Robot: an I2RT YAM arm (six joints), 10 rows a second.
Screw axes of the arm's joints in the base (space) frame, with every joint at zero. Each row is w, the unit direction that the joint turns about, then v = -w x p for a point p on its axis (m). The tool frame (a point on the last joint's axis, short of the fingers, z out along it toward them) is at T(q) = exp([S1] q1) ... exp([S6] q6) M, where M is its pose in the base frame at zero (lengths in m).
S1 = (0, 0, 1, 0.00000, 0.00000, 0.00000)
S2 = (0, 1, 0, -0.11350, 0.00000, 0.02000)
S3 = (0, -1, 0, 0.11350, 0.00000, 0.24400)
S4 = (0, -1, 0, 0.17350, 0.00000, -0.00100)
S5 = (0, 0, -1, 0.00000, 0.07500, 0.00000)
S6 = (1, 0, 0, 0.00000, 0.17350, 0.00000)
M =
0 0 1 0.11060
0 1 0 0.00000
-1 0 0 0.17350
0 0 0 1
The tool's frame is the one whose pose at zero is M.
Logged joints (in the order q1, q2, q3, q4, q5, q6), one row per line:
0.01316 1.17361 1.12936 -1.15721 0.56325 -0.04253
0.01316 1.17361 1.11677 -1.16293 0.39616 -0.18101
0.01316 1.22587 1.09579 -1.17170 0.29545 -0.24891
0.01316 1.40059 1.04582 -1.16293 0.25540 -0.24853
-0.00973 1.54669 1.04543 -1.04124 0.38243 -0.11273
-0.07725 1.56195 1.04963 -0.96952 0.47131 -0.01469
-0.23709 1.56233 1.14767 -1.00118 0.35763 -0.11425
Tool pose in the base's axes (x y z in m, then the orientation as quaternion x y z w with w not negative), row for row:
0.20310 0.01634 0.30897 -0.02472 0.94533 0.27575 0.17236
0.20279 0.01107 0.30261 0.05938 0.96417 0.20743 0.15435
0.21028 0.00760 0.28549 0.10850 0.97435 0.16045 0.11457
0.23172 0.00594 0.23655 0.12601 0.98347 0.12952 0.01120
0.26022 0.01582 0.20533 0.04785 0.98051 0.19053 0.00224
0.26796 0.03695 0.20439 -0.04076 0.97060 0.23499 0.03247
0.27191 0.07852 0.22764 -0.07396 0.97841 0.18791 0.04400
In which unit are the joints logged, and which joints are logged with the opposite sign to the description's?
The joints are logged in radians. Opposite sign: q1, q5, q6.
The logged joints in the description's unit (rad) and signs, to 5 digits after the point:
-0.01316 1.17361 1.12936 -1.15721 -0.56325 0.04253
-0.01316 1.17361 1.11677 -1.16293 -0.39616 0.18101
-0.01316 1.22587 1.09579 -1.17170 -0.29545 0.24891
-0.01316 1.40059 1.04582 -1.16293 -0.25540 0.24853
0.00973 1.54669 1.04543 -1.04124 -0.38243 0.11273
0.07725 1.56195 1.04963 -0.96952 -0.47131 0.01469
0.23709 1.56233 1.14767 -1.00118 -0.35763 0.11425

